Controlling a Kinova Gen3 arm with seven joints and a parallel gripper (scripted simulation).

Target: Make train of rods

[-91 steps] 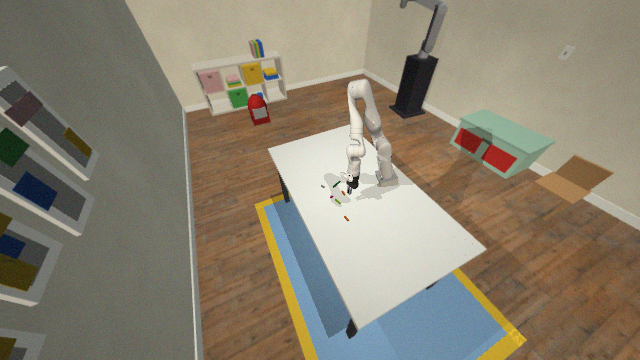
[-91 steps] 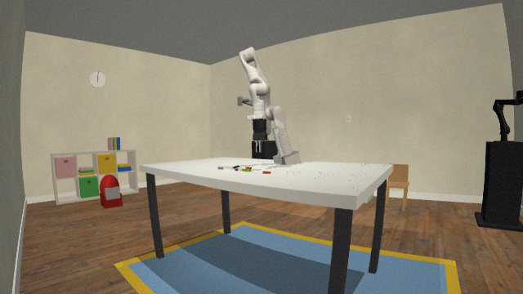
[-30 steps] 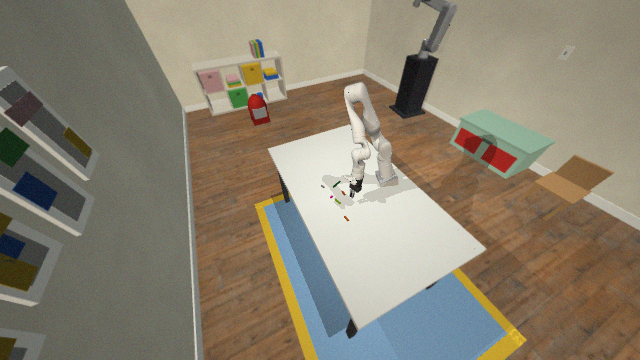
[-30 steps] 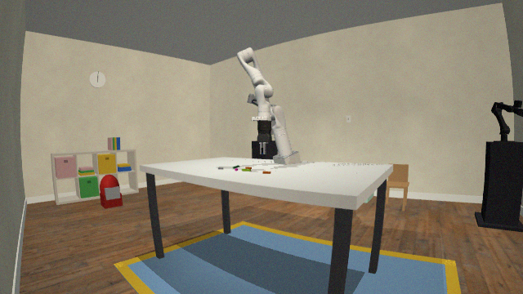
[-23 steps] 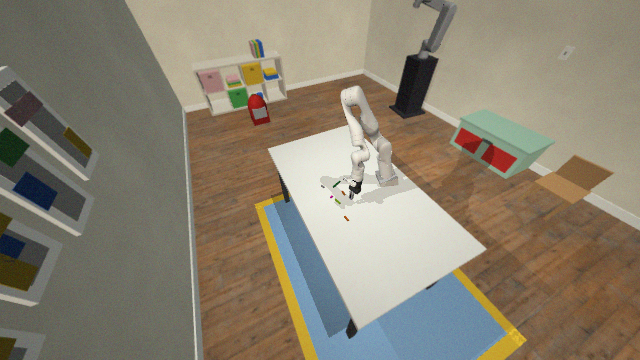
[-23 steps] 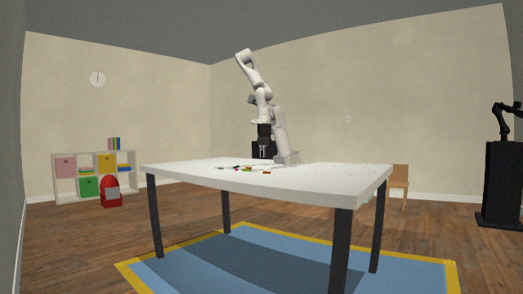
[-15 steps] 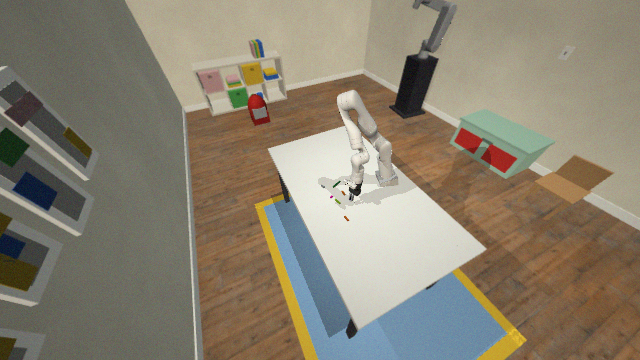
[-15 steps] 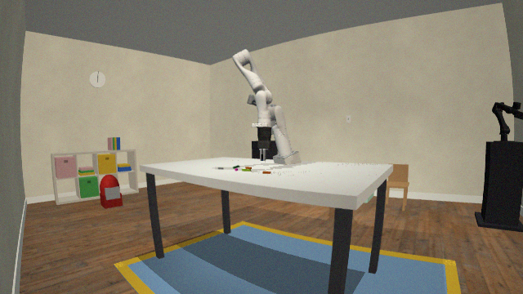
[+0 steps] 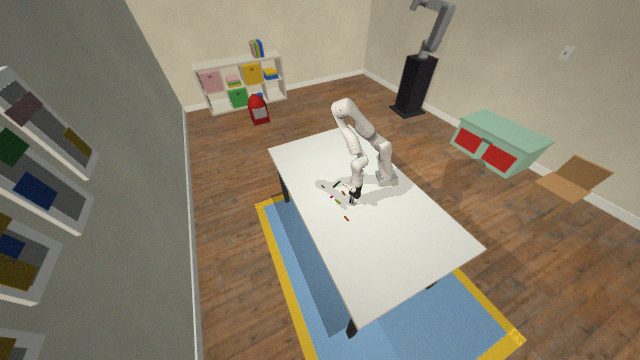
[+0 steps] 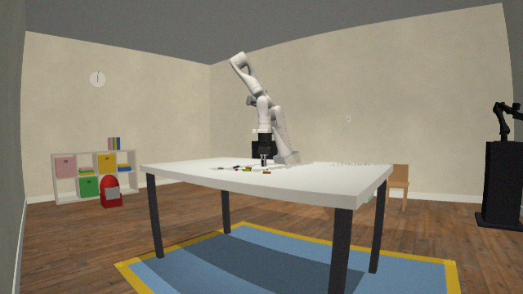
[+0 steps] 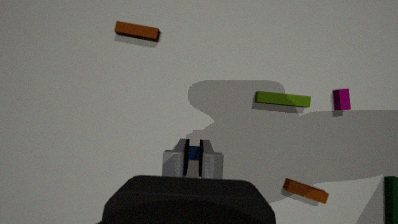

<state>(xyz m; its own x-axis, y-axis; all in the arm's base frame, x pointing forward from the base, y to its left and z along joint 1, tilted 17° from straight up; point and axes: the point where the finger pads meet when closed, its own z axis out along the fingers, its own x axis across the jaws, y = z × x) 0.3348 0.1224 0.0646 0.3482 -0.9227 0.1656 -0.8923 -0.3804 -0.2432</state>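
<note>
My gripper is now 12 cm short of the grey rod, 23 cm to the left of it and 3 cm above it. From my hand the other things lie so: blue rod (1 cm below); lime rod (8 cm ahead, 6 cm to the right, 3 cm below); magenta rod (10 cm ahead, 11 cm to the right, 3 cm below).
</note>
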